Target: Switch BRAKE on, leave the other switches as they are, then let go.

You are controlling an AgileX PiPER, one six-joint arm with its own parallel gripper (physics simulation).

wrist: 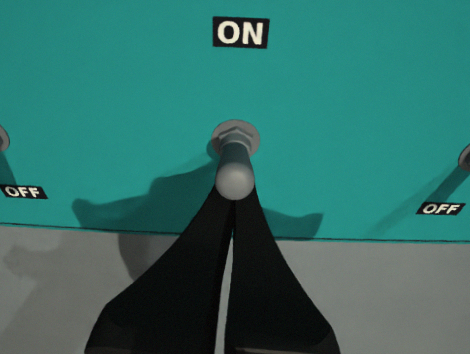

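A grey toggle switch (235, 175) stands out from the teal panel (125, 90) at the middle of the view, its rounded tip toward the camera and lower than its round base. The ON label (241, 33) is above it. No name label shows, so I cannot tell from this view whether it is BRAKE. My gripper (235, 190) is shut, with nothing seen between its fingers. Its tips are directly below and behind the lever's rounded end, which hides them; whether they touch it is hard to tell.
Parts of two other switches show at the left edge (3, 139) and the right edge (466, 158), with an OFF label (23, 192) at the left and another OFF label (440, 209) at the right. A grey surface (400, 295) lies below the panel's lower edge.
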